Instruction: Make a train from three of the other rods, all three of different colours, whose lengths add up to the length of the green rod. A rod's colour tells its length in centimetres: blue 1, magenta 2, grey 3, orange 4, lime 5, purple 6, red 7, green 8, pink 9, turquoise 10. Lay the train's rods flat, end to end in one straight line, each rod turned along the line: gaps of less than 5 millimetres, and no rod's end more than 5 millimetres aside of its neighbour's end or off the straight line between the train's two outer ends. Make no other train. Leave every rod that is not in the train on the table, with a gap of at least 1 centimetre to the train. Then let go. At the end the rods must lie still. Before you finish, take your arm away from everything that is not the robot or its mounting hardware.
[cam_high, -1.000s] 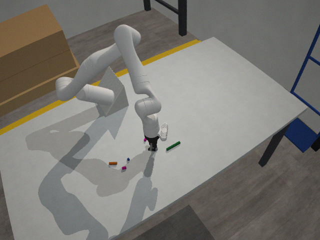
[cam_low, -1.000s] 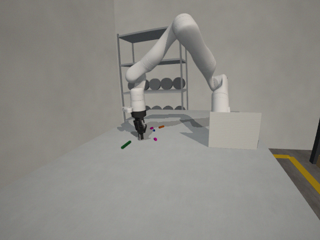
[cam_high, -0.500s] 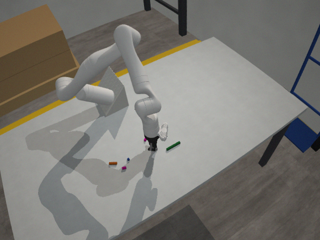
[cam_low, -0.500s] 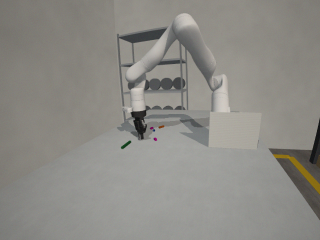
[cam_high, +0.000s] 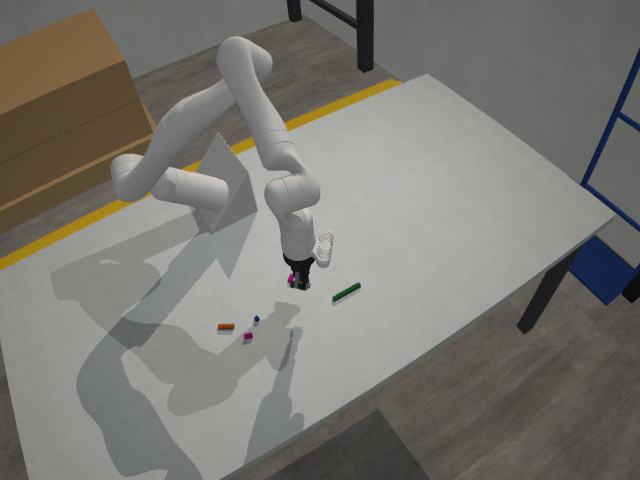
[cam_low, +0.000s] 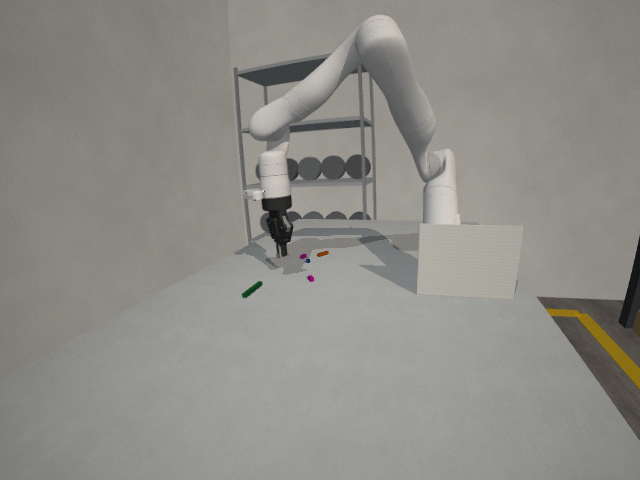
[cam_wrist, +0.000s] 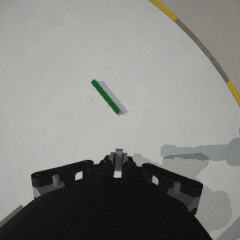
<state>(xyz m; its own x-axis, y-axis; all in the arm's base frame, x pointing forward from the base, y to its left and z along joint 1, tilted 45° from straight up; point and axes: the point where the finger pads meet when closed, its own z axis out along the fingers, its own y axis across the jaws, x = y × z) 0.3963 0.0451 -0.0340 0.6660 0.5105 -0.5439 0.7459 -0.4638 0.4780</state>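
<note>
The blue rod is 20 mm behind my hand, 140 mm to the right of it and 80 mm below it. The rest, counted from my hand: grey rod (10 mm below); orange rod (40 mm behind, 210 mm to the right, 80 mm below); green rod (40 mm ahead, 100 mm to the left, 80 mm below).
</note>
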